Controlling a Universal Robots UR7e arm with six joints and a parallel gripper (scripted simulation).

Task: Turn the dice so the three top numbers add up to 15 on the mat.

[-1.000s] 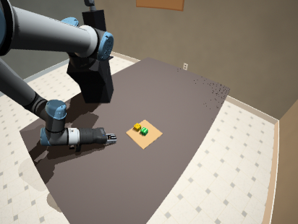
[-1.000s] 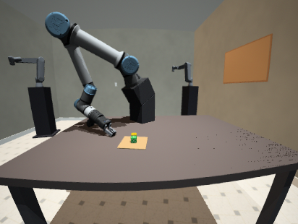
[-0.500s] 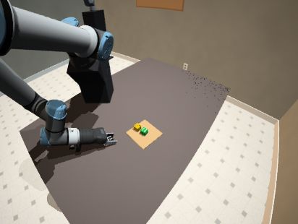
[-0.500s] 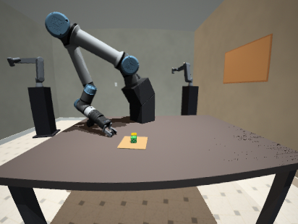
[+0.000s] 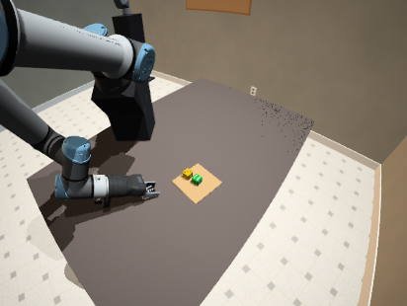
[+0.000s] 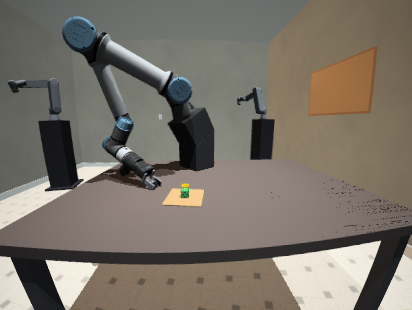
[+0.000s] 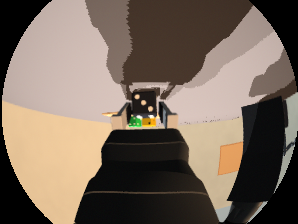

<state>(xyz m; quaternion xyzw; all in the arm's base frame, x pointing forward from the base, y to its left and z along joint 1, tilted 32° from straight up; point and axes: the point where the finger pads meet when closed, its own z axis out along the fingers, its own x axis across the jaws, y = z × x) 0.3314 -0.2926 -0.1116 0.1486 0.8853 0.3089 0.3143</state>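
The black die lies 10 mm to the right of my hand, 10 mm below it and 10 mm behind it. Also, from my hand: yellow die 120 mm to the left, 90 mm ahead; green die 130 mm ahead, 110 mm to the left; tan mat 130 mm ahead, 110 mm to the left, 20 mm below.
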